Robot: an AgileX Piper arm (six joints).
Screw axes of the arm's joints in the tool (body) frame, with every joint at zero. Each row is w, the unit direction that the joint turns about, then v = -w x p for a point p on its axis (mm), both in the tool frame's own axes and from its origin. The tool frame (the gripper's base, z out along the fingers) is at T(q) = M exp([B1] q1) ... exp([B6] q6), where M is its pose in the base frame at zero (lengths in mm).
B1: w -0.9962 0 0.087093 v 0 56.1 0
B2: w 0 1 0 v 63.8 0 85
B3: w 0 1 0 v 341.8 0 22
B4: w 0 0 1 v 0 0 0
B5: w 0 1 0 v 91 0 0
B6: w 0 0 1 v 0 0 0
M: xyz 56.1 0 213.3 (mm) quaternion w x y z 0.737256 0 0.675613 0
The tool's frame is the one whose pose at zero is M.
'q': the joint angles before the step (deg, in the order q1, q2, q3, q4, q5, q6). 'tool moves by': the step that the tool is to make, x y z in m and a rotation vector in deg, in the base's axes. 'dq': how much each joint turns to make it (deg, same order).
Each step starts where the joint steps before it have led.
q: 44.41 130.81 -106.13 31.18 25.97 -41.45
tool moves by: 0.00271 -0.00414 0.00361 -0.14 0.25 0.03
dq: -0.62 -0.38 -0.20 0.06 1.07 -0.23
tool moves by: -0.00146 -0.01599 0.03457 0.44 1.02 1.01
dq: -1.64 -4.37 -0.06 0.02 5.63 0.21
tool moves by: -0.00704 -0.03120 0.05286 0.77 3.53 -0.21
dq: -2.89 -7.07 -0.03 -0.37 9.59 3.38
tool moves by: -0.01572 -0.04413 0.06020 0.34 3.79 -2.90
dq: -3.60 -8.77 0.06 -2.06 10.41 6.78
